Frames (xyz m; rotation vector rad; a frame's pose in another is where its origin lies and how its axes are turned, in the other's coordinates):
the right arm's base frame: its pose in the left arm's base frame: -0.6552 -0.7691 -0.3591 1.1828 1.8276 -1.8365
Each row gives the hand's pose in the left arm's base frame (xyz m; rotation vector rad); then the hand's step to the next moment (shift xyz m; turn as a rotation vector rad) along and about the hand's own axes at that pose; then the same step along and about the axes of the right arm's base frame.
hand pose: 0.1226 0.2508 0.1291 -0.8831 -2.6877 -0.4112
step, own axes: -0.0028 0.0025 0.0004 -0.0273 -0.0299 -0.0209
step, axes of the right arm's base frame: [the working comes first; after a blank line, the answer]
step, axes of the left arm's base frame: 0.0036 0.0006 -0.0009 0.0065 -0.0449 0.0043

-0.0014 0.0031 -0.0016 -0.0222 0.0084 0.0389
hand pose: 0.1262 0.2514 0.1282 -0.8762 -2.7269 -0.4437
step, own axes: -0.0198 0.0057 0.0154 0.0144 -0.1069 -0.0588
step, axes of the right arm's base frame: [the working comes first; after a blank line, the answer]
step, axes of the left arm's base frame: 0.0170 -0.0005 -0.0193 -0.0673 -0.0961 0.0364

0.0030 0.0254 -0.0025 -0.0163 -0.0582 0.1070
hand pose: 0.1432 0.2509 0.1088 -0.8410 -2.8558 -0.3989
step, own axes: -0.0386 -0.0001 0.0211 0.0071 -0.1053 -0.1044
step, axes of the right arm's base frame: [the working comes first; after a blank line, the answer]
step, axes of the left arm's base frame: 0.0310 -0.0137 -0.0281 -0.0577 -0.1118 0.0788

-0.0038 0.0434 0.0063 -0.0576 -0.0783 0.1122
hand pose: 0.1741 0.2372 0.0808 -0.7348 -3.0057 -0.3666
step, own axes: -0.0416 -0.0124 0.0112 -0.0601 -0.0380 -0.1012
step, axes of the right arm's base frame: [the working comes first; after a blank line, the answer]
step, axes of the left arm's base frame: 0.0316 -0.0269 -0.0170 0.0329 -0.0835 0.0851

-0.0166 0.0382 0.0167 -0.1088 -0.0228 0.0543
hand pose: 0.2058 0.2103 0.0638 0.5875 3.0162 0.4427
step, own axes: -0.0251 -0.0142 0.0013 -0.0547 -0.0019 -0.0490
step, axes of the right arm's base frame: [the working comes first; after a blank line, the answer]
step, axes of the left arm's base frame: 0.0183 -0.0216 -0.0057 0.0457 -0.0353 0.0454

-0.0145 0.0202 0.0147 -0.0724 0.0063 0.0109
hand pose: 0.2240 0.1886 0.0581 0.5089 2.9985 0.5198
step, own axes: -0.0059 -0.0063 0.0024 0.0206 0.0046 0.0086
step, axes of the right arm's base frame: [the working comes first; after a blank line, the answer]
step, axes of the left arm's base frame: 0.0039 -0.0068 -0.0044 -0.0171 0.0136 -0.0065

-0.0016 0.0068 0.0056 0.0198 -0.0096 -0.0059
